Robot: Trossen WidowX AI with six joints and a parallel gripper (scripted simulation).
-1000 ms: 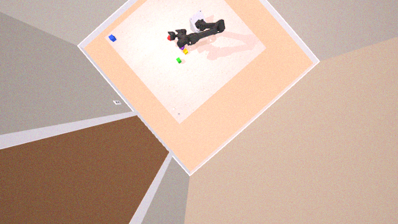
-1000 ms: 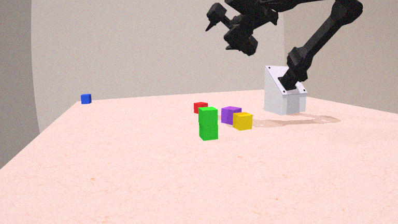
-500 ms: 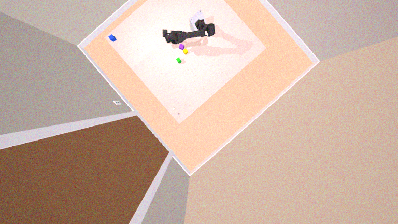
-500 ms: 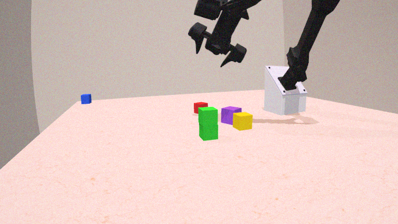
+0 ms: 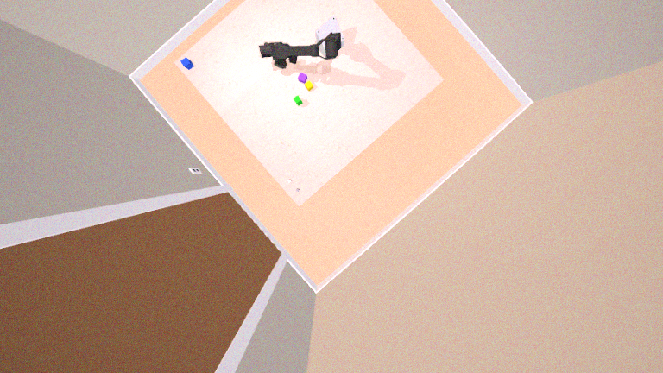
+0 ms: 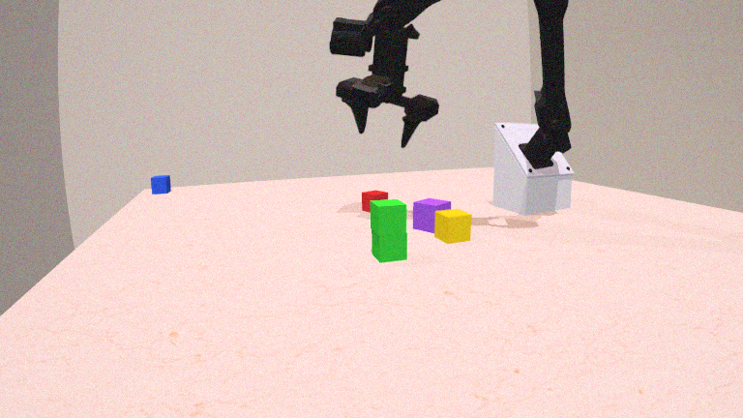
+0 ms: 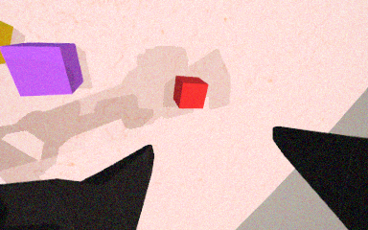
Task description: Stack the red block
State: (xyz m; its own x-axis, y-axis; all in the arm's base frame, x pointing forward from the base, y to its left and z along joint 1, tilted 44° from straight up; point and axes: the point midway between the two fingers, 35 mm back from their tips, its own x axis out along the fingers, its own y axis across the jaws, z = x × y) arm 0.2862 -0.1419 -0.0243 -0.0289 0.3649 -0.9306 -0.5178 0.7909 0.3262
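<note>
Right now the red block is 3 cm to the right of my gripper tip and 12 cm below it. Also, from my gripper tip: yellow block (1 cm behind, 20 cm to the left, 12 cm below); then blue block (45 cm ahead, 48 cm to the right, 12 cm below); then purple block (2 cm behind, 14 cm to the left, 12 cm below).
</note>
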